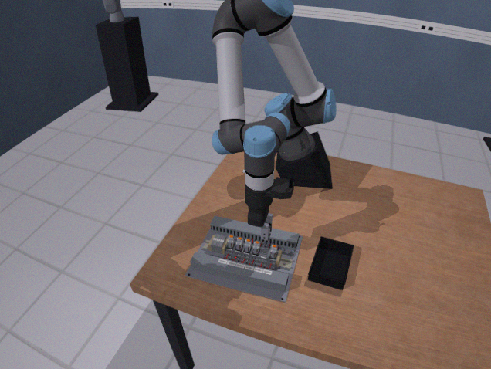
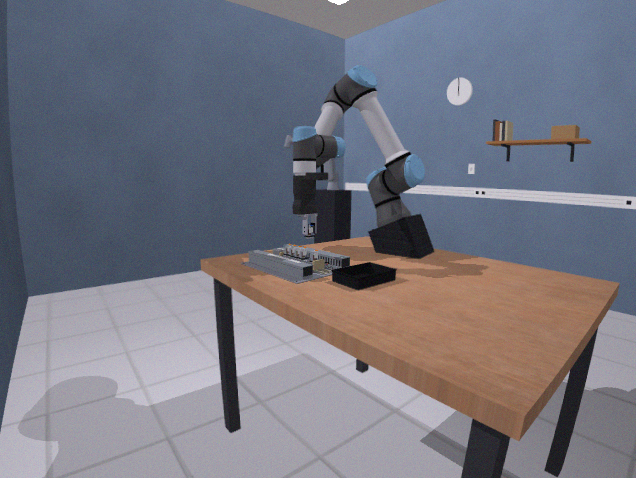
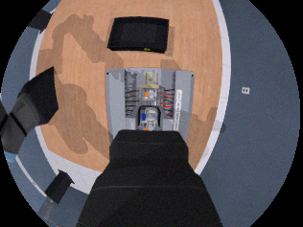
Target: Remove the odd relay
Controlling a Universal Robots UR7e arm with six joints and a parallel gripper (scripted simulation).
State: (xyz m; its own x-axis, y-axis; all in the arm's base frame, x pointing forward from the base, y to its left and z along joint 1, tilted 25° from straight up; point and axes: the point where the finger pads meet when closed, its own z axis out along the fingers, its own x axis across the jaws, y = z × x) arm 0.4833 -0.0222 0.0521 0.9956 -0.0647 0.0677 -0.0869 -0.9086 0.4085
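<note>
My hand is 20 mm past the black parts tray, 210 mm to the right of it and 120 mm above it. Also, from my hand: grey relay panel (60 mm to the right, 110 mm below).
</note>
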